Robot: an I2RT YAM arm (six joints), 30 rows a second.
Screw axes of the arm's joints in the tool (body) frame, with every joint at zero. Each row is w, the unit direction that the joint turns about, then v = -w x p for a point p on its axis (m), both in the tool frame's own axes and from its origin. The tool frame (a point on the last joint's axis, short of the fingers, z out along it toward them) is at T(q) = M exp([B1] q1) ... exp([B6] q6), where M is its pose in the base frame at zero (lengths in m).
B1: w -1 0 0 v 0 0.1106 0
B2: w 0 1 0 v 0.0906 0 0.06
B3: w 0 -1 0 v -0.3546 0 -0.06
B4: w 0 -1 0 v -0.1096 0 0
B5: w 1 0 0 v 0 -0.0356 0
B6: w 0 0 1 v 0 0 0
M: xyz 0.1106 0 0.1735 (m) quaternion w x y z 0.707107 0 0.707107 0
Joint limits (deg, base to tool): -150..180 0..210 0..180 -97..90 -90..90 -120..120
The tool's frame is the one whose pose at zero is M.
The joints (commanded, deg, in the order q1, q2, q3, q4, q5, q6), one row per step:
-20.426 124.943 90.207 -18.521 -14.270 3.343
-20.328 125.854 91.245 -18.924 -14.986 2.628
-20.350 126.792 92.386 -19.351 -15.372 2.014
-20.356 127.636 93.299 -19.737 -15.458 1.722
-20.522 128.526 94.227 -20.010 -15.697 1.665
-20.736 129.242 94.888 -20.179 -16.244 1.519
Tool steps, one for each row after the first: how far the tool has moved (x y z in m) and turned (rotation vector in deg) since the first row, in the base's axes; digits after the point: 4 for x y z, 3 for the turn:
0.0034 0.0001 -0.0021 0.185 0.033 1.080
0.0066 -0.0011 -0.0041 0.170 0.108 1.764
0.0091 -0.0020 -0.0065 0.167 0.366 2.036
0.0114 -0.0042 -0.0091 0.397 0.511 2.055
0.0129 -0.0063 -0.0115 0.802 0.549 2.275

